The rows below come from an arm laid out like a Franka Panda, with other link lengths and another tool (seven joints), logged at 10 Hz.
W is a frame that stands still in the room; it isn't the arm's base.
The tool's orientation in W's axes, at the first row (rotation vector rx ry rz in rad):
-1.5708, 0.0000, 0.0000
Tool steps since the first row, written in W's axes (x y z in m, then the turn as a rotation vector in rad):
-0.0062, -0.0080, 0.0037, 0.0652, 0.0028, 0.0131
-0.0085, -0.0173, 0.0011, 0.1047, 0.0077, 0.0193
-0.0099, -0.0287, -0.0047, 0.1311, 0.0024, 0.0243
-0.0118, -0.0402, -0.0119, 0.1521, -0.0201, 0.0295
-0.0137, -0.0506, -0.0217, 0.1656, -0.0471, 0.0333
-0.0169, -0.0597, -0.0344, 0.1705, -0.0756, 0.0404
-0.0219, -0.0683, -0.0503, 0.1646, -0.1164, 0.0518
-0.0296, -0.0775, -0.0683, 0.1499, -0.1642, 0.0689
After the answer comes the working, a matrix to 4 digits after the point.
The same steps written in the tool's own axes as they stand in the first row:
-0.0062, -0.0037, -0.0080, 0.0652, -0.0131, 0.0028
-0.0085, -0.0011, -0.0173, 0.1047, -0.0193, 0.0077
-0.0099, 0.0047, -0.0287, 0.1311, -0.0243, 0.0024
-0.0118, 0.0119, -0.0402, 0.1521, -0.0295, -0.0201
-0.0137, 0.0217, -0.0506, 0.1656, -0.0333, -0.0471
-0.0169, 0.0344, -0.0597, 0.1705, -0.0404, -0.0756
-0.0219, 0.0503, -0.0683, 0.1646, -0.0518, -0.1164
-0.0296, 0.0683, -0.0775, 0.1499, -0.0689, -0.1642

The tool's axes in the first row as the columns of a matrix, in W's axes (rounded; the answer above uses it unrounded):
1.0000, 0.0000, 0.0000
0.0000, 0.0000, 1.0000
0.0000, -1.0000, 0.0000

